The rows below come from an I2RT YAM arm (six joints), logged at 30 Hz.
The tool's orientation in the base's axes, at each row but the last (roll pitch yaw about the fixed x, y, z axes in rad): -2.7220, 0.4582, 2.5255; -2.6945, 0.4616, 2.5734; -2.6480, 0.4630, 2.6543; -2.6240, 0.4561, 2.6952; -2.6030, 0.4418, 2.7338
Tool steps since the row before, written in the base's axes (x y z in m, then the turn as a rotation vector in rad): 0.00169, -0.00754, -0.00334, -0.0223, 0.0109, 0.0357; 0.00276, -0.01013, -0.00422, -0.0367, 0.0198, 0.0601; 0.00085, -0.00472, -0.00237, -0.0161, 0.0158, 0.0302; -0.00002, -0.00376, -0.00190, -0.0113, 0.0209, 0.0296; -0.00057, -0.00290, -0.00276, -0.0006, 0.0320, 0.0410
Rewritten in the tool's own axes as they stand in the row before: -0.00367, -0.00247, 0.00716, 0.0062, -0.0211, -0.0375; -0.00508, -0.00323, 0.00958, 0.0105, -0.0340, -0.0639; -0.00159, -0.00169, 0.00482, 0.0059, -0.0117, -0.0353; -0.00060, -0.00176, 0.00378, 0.0042, -0.0052, -0.0374; 0.00061, -0.00106, 0.00385, -0.0056, 0.0031, -0.0516
